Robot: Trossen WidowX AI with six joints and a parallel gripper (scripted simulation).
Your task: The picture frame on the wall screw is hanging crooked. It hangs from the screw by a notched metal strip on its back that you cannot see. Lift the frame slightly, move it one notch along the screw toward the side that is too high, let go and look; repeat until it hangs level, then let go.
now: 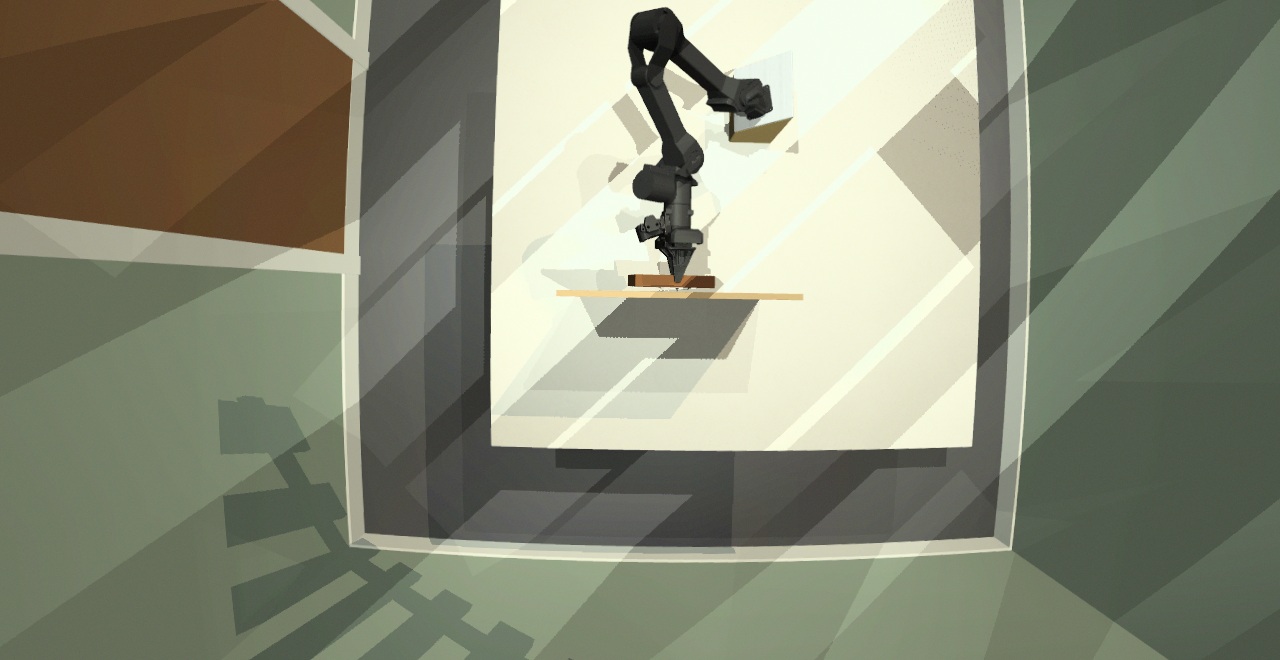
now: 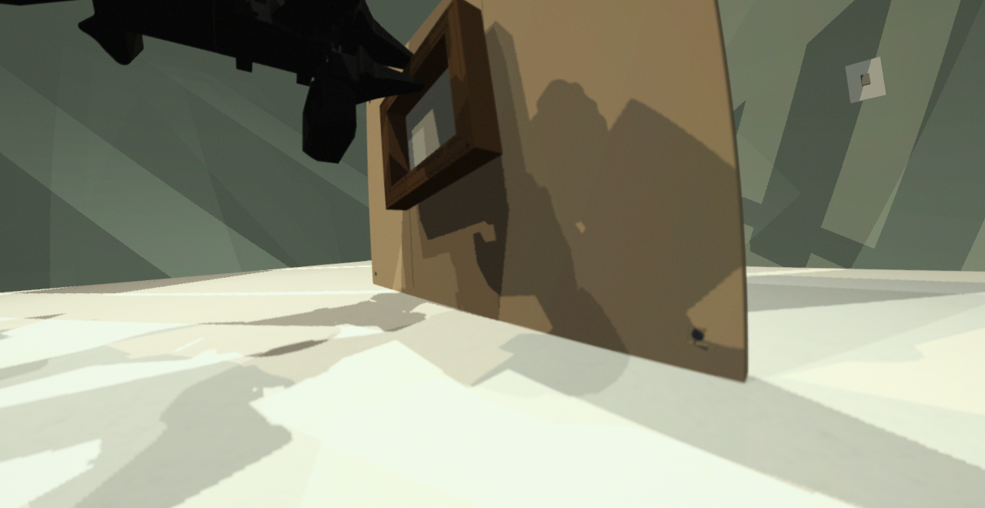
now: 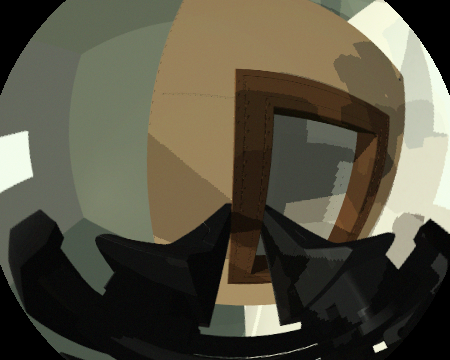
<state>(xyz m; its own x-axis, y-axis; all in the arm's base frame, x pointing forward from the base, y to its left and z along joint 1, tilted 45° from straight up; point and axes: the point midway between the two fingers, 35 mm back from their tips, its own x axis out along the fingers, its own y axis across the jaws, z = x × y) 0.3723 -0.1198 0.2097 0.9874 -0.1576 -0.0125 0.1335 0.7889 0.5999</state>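
My gripper tip is now 5 cm above the picture frame and 1 cm to the left of it. Round my gripper tip: tan wall panel 7 cm below, 2 cm ahead.
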